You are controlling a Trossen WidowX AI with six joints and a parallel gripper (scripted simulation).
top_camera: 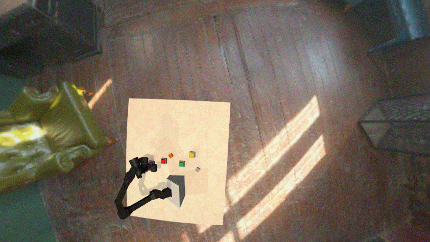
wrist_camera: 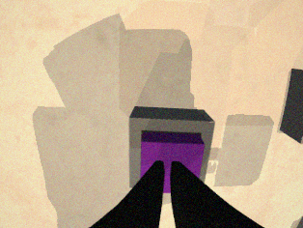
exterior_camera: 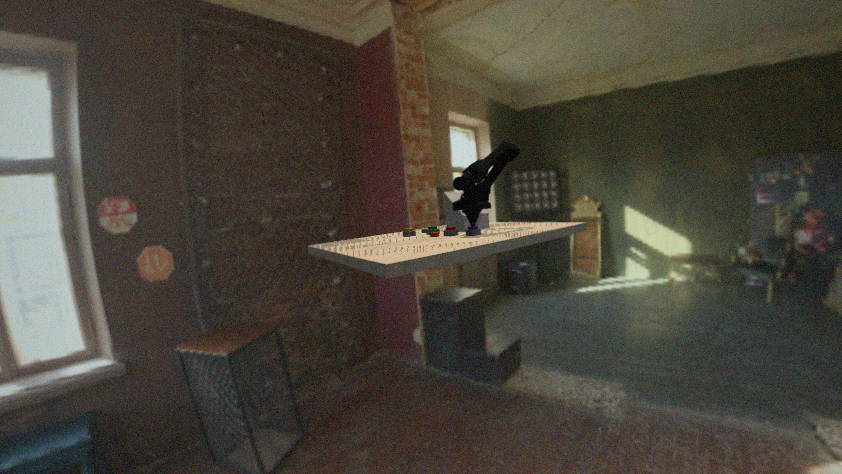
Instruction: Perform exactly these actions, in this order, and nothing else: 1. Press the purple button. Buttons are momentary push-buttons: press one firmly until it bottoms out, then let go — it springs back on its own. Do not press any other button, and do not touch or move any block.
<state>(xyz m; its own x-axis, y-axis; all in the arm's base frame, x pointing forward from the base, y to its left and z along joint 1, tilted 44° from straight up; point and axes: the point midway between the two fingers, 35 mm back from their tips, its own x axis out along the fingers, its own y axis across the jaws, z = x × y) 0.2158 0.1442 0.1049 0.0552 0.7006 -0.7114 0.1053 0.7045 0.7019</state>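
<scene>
Right now my gripper tip is 10 mm above the purple button. Also, from my gripper tip: red button (120 mm to the right, 20 mm ahead, 10 mm below); then green button (270 mm to the right, 10 mm below, 10 mm behind); then orange block (180 mm to the right, 60 mm ahead, 30 mm below).
</scene>
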